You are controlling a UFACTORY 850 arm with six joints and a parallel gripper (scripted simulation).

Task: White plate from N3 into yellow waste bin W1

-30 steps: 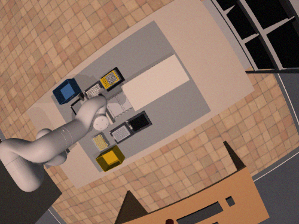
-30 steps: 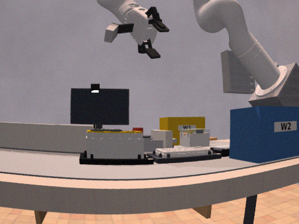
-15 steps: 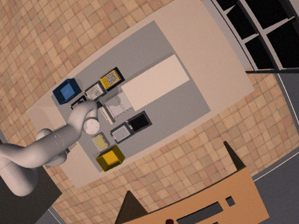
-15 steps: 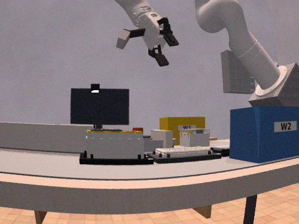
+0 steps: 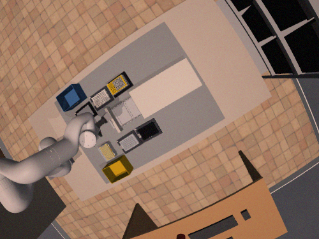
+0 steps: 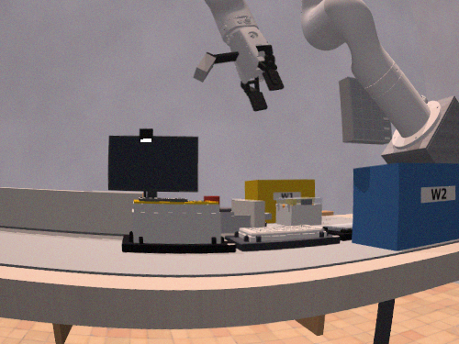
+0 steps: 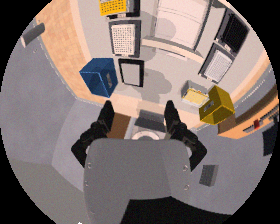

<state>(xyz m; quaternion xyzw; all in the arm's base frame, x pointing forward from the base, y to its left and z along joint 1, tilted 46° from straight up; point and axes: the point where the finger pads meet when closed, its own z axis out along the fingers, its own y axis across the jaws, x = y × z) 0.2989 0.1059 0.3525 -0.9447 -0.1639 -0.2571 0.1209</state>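
Right now the white plate is 1 cm behind my hand, 13 cm to the left of it and 26 cm below it. Round my hand: yellow tip box: 15 cm ahead, 17 cm to the left, 22 cm below; blue bin W2: 22 cm behind, 22 cm to the left, 24 cm below; drawer: 14 cm ahead, 2 cm to the right, 25 cm below.
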